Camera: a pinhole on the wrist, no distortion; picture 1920 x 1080 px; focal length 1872.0 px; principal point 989.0 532.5 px. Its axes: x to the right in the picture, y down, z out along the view. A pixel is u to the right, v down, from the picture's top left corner.
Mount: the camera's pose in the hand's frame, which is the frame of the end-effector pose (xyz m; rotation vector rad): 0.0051 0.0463 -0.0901 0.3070 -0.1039 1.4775
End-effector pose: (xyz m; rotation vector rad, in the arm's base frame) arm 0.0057 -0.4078 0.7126 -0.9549 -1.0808 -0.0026
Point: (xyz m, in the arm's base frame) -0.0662 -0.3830 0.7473
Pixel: 567.6 770.9
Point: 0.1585 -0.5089 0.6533
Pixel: behind the camera
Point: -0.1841 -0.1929 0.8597
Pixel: 1083.3 303.9
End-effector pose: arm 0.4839 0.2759 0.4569 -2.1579 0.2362 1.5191
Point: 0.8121 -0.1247 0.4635
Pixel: behind the camera
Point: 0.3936 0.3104 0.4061
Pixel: 1251.8 654.0
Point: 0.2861 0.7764 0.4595
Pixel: 149.6 715.8
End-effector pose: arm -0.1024 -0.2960 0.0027 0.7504 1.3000 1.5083
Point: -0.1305 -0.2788 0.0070
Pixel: 704.7 260.2
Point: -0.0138 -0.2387 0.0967
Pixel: 1709.3 775.3
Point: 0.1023 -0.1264 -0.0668
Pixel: 650.2 233.3
